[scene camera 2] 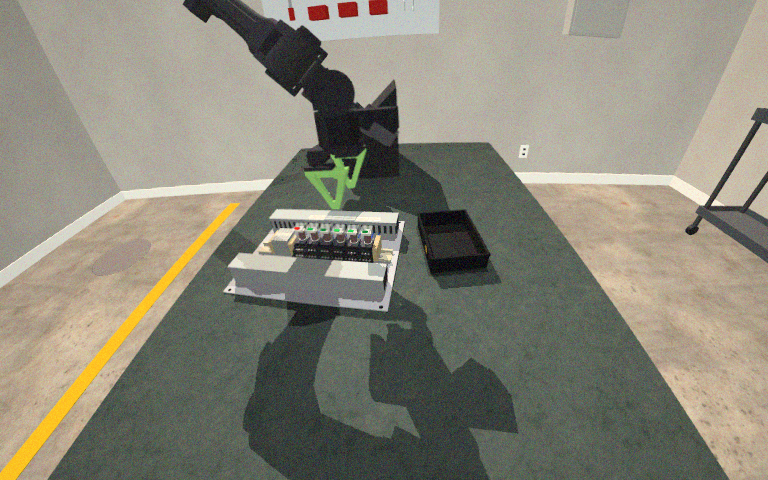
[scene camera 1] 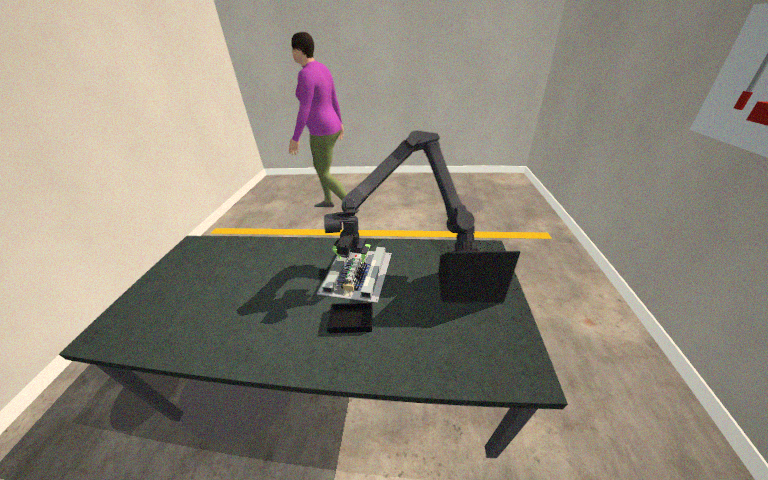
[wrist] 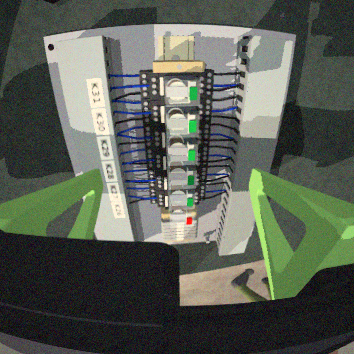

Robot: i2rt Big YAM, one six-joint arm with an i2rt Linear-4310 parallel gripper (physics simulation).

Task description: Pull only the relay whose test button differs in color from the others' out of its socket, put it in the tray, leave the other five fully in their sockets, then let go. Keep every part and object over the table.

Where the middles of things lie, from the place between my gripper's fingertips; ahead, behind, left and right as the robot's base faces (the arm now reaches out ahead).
Labels:
The panel (scene camera 2: pixel 345 300) lies 6 cm to the right of my hand and 13 cm below it.

